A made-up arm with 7 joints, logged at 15 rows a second.
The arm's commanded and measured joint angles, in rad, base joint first. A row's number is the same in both.
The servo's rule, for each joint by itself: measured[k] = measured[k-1] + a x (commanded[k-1-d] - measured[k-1]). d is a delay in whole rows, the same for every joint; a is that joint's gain. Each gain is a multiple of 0.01, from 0.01 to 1. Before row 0 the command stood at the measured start. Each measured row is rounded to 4 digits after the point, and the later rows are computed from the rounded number. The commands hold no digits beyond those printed.
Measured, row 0:
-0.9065, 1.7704, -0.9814, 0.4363, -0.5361, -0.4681, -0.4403
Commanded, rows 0 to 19:
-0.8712, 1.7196, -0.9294, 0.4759, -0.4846, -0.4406, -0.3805
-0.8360, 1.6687, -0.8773, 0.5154, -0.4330, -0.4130, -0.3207
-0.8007, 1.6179, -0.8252, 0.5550, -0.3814, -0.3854, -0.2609
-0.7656, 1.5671, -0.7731, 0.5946, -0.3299, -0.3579, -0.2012
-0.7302, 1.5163, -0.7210, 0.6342, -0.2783, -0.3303, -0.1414
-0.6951, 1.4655, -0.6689, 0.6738, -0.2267, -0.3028, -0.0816
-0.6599, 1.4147, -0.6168, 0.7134, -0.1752, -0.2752, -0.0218
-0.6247, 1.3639, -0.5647, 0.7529, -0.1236, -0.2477, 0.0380
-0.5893, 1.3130, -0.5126, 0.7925, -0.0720, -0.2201, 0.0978
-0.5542, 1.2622, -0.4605, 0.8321, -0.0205, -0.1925, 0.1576
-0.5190, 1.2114, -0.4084, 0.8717, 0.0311, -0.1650, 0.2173
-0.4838, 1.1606, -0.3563, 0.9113, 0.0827, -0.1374, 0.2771
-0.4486, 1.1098, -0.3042, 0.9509, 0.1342, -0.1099, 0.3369
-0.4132, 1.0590, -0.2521, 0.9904, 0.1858, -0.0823, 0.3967
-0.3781, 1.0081, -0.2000, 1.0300, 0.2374, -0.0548, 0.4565
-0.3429, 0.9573, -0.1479, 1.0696, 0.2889, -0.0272, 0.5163
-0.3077, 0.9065, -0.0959, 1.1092, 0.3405, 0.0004, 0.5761
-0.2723, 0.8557, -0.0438, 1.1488, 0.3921, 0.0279, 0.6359
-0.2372, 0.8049, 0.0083, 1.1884, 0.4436, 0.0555, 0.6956
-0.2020, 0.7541, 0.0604, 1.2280, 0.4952, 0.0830, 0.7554
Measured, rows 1 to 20:
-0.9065, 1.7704, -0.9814, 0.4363, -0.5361, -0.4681, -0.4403
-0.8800, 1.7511, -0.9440, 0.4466, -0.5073, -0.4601, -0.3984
-0.8470, 1.7198, -0.8960, 0.4645, -0.4657, -0.4464, -0.3440
-0.8123, 1.6811, -0.8450, 0.4880, -0.4185, -0.4287, -0.2858
-0.7773, 1.6378, -0.7932, 0.5157, -0.3689, -0.4082, -0.2266
-0.7420, 1.5916, -0.7412, 0.5465, -0.3182, -0.3856, -0.1670
-0.7068, 1.5437, -0.6891, 0.5796, -0.2670, -0.3616, -0.1072
-0.6716, 1.4947, -0.6370, 0.6144, -0.2156, -0.3365, -0.0474
-0.6364, 1.4450, -0.5849, 0.6504, -0.1641, -0.3107, 0.0124
-0.6011, 1.3948, -0.5328, 0.6873, -0.1125, -0.2844, 0.0722
-0.5659, 1.3444, -0.4807, 0.7249, -0.0610, -0.2577, 0.1320
-0.5307, 1.2939, -0.4286, 0.7631, -0.0094, -0.2308, 0.1917
-0.4955, 1.2432, -0.3765, 0.8016, 0.0422, -0.2037, 0.2515
-0.4603, 1.1925, -0.3244, 0.8404, 0.0937, -0.1765, 0.3113
-0.4250, 1.1418, -0.2723, 0.8794, 0.1453, -0.1492, 0.3711
-0.3898, 1.0910, -0.2202, 0.9186, 0.1969, -0.1218, 0.4309
-0.3546, 1.0402, -0.1681, 0.9579, 0.2484, -0.0944, 0.4907
-0.3194, 0.9894, -0.1161, 0.9972, 0.3000, -0.0669, 0.5505
-0.2841, 0.9386, -0.0640, 1.0366, 0.3516, -0.0394, 0.6103
-0.2489, 0.8878, -0.0119, 1.0761, 0.4031, -0.0119, 0.6700
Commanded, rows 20 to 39:
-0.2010, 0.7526, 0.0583, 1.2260, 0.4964, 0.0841, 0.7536
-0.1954, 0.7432, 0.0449, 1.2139, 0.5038, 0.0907, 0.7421
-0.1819, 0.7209, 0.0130, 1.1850, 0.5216, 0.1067, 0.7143
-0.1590, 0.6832, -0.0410, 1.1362, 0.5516, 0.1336, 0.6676
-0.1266, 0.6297, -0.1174, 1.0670, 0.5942, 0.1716, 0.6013
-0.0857, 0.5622, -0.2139, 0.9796, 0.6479, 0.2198, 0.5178
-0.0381, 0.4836, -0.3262, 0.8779, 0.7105, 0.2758, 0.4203
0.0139, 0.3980, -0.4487, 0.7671, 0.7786, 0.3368, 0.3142
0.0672, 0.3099, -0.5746, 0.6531, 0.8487, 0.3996, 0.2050
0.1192, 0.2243, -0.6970, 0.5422, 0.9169, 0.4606, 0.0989
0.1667, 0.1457, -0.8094, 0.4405, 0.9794, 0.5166, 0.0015
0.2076, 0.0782, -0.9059, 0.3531, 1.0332, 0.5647, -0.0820
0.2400, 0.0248, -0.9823, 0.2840, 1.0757, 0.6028, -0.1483
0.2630, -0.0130, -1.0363, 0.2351, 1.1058, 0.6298, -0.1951
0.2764, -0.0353, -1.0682, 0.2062, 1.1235, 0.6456, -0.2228
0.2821, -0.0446, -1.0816, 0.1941, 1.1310, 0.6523, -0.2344
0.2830, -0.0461, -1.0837, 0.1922, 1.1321, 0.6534, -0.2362
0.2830, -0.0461, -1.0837, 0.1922, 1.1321, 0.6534, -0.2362
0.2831, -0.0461, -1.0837, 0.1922, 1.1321, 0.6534, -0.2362
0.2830, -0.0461, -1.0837, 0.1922, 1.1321, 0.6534, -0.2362
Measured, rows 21 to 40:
-0.2137, 0.8370, 0.0402, 1.1156, 0.4547, 0.0156, 0.7298
-0.2042, 0.8049, 0.0532, 1.1443, 0.4781, 0.0355, 0.7465
-0.1976, 0.7815, 0.0472, 1.1624, 0.4925, 0.0515, 0.7434
-0.1858, 0.7585, 0.0226, 1.1683, 0.5088, 0.0675, 0.7230
-0.1657, 0.7299, -0.0232, 1.1600, 0.5328, 0.0867, 0.6842
-0.1364, 0.6918, -0.0910, 1.1358, 0.5672, 0.1113, 0.6262
-0.0984, 0.6426, -0.1795, 1.0952, 0.6124, 0.1428, 0.5503
-0.0532, 0.5822, -0.2851, 1.0387, 0.6673, 0.1814, 0.4593
-0.0029, 0.5122, -0.4029, 0.9681, 0.7296, 0.2265, 0.3577
0.0497, 0.4353, -0.5265, 0.8862, 0.7963, 0.2767, 0.2508
0.1018, 0.3551, -0.6493, 0.7968, 0.8638, 0.3300, 0.1445
0.1505, 0.2755, -0.7646, 0.7042, 0.9285, 0.3841, 0.0444
0.1933, 0.2005, -0.8663, 0.6129, 0.9871, 0.4365, -0.0441
0.2283, 0.1337, -0.9498, 0.5274, 1.0367, 0.4847, -0.1170
0.2543, 0.0780, -1.0121, 0.4514, 1.0754, 0.5268, -0.1717
0.2709, 0.0349, -1.0525, 0.3876, 1.1023, 0.5613, -0.2075
0.2793, 0.0047, -1.0735, 0.3373, 1.1184, 0.5877, -0.2263
0.2821, -0.0146, -1.0808, 0.2996, 1.1261, 0.6068, -0.2332
0.2828, -0.0266, -1.0829, 0.2717, 1.1295, 0.6203, -0.2353
0.2830, -0.0340, -1.0835, 0.2510, 1.1310, 0.6299, -0.2359

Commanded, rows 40 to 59:
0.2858, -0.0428, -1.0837, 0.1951, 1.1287, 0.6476, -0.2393
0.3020, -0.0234, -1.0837, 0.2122, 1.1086, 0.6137, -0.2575
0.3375, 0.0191, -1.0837, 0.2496, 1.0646, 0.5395, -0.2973
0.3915, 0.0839, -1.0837, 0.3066, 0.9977, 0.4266, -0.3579
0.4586, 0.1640, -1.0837, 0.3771, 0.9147, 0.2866, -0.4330
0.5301, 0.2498, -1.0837, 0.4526, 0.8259, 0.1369, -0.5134
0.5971, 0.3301, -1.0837, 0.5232, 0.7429, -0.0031, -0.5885
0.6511, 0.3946, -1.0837, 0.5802, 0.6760, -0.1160, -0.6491
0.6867, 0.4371, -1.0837, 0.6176, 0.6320, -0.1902, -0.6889
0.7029, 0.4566, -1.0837, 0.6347, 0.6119, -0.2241, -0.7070
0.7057, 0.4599, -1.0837, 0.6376, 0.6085, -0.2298, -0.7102
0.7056, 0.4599, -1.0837, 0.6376, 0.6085, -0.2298, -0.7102
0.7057, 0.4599, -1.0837, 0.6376, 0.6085, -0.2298, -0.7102
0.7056, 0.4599, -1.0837, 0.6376, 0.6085, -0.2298, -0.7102
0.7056, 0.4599, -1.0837, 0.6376, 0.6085, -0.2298, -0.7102
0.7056, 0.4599, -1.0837, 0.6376, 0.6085, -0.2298, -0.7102
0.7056, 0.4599, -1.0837, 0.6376, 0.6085, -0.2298, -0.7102
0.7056, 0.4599, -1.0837, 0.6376, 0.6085, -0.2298, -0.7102
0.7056, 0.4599, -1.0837, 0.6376, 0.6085, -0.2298, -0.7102
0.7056, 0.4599, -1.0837, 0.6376, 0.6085, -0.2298, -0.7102
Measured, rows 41 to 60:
0.2830, -0.0386, -1.0836, 0.2357, 1.1316, 0.6367, -0.2361
0.2851, -0.0402, -1.0837, 0.2251, 1.1300, 0.6399, -0.2383
0.2978, -0.0338, -1.0837, 0.2217, 1.1180, 0.6323, -0.2517
0.3276, -0.0137, -1.0837, 0.2290, 1.0881, 0.6054, -0.2836
0.3755, 0.0234, -1.0837, 0.2492, 1.0375, 0.5535, -0.3356
0.4378, 0.0768, -1.0837, 0.2825, 0.9687, 0.4761, -0.4038
0.5070, 0.1425, -1.0837, 0.3267, 0.8887, 0.3777, -0.4805
0.5746, 0.2138, -1.0837, 0.3778, 0.8071, 0.2673, -0.5561
0.6320, 0.2825, -1.0837, 0.4304, 0.7337, 0.1561, -0.6212
0.6730, 0.3412, -1.0837, 0.4791, 0.6767, 0.0557, -0.6686
0.6954, 0.3851, -1.0837, 0.5196, 0.6404, -0.0254, -0.6955
0.7031, 0.4135, -1.0837, 0.5503, 0.6225, -0.0847, -0.7058
0.7050, 0.4311, -1.0837, 0.5730, 0.6147, -0.1268, -0.7089
0.7055, 0.4420, -1.0837, 0.5898, 0.6112, -0.1567, -0.7098
0.7056, 0.4488, -1.0837, 0.6022, 0.6097, -0.1779, -0.7101
0.7056, 0.4530, -1.0837, 0.6114, 0.6090, -0.1930, -0.7102
0.7056, 0.4556, -1.0837, 0.6182, 0.6087, -0.2037, -0.7102
0.7056, 0.4572, -1.0837, 0.6232, 0.6086, -0.2113, -0.7102
0.7056, 0.4582, -1.0837, 0.6269, 0.6085, -0.2167, -0.7102
0.7056, 0.4588, -1.0837, 0.6297, 0.6085, -0.2205, -0.7102

